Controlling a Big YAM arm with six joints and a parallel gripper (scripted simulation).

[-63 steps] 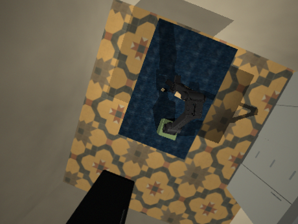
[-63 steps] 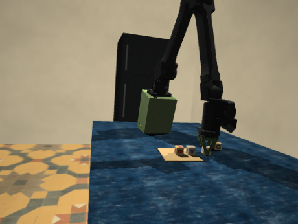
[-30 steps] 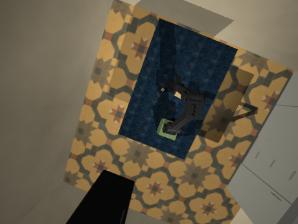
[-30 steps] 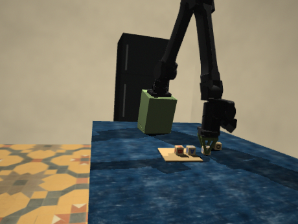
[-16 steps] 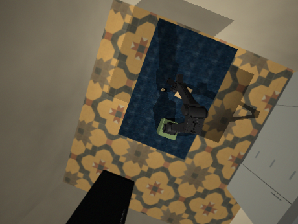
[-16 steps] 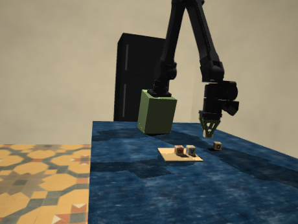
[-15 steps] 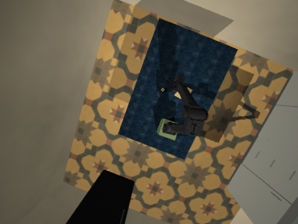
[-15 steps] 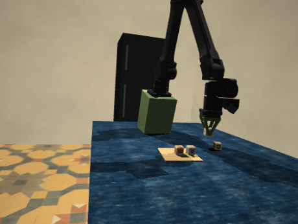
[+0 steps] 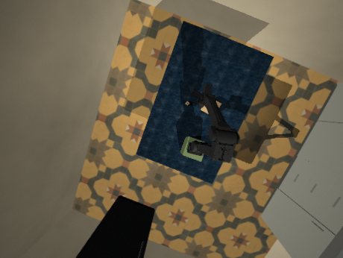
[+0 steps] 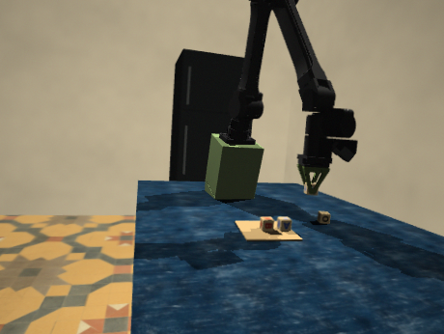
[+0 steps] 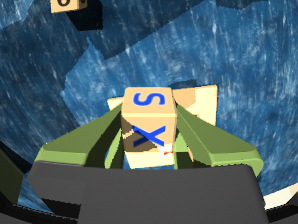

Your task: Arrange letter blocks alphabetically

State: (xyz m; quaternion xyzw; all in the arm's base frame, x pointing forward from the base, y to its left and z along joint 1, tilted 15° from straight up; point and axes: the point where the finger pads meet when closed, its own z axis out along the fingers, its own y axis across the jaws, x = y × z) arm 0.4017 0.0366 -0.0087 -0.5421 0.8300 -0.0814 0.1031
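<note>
The tan mat lies 120 mm to the right of my hand, 110 mm below it and 20 mm behind it.
</note>
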